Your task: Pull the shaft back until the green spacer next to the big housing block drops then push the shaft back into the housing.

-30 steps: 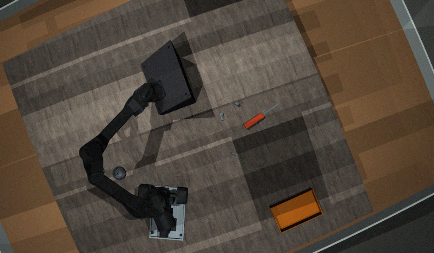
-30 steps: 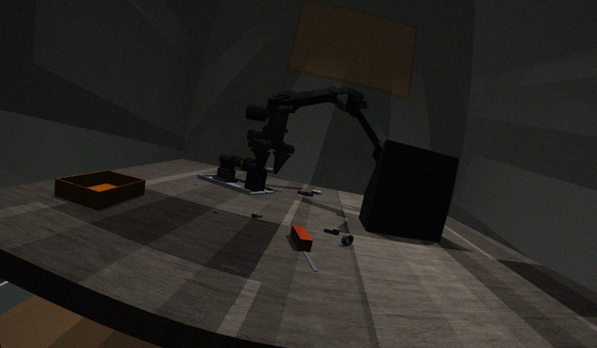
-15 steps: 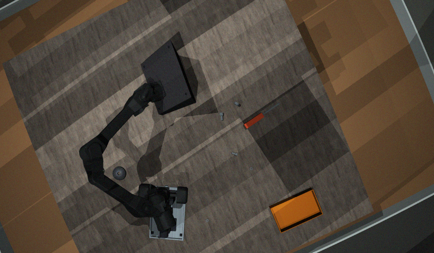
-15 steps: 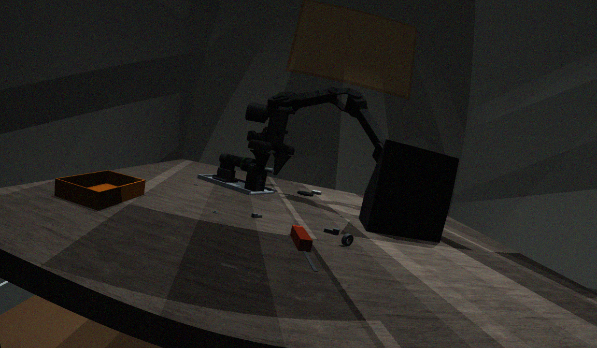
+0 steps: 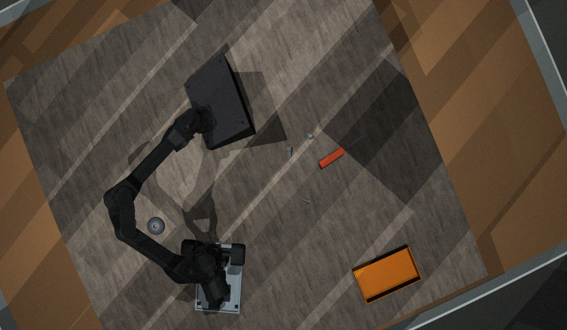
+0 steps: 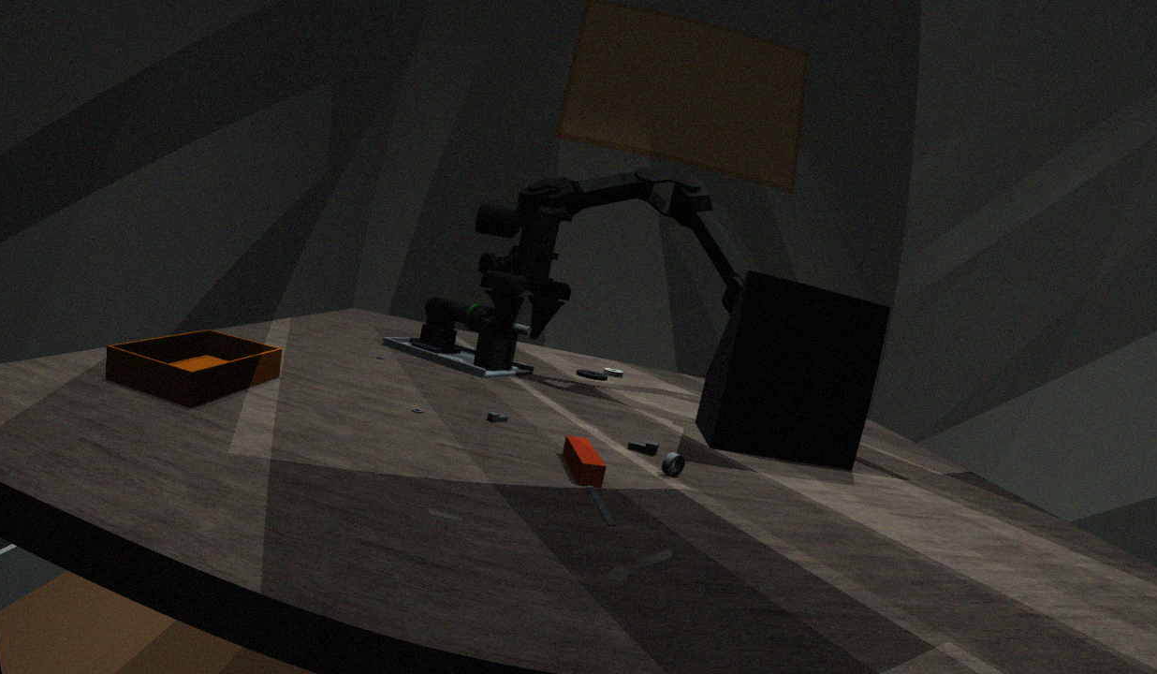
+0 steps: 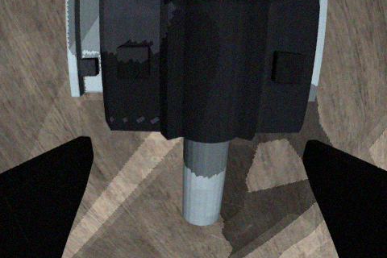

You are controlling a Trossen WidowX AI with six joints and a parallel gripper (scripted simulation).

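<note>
My gripper tip is now 6 cm short of the grey shaft, 3 cm to the left of it and 2 cm below it. Also, from my gripper tip: green spacer 8 cm ahead, 4 cm to the right, 2 cm above; nut 41 cm to the left, 21 cm behind, 5 cm below; dark round piece 18 cm to the right, 14 cm behind, 6 cm below.
</note>
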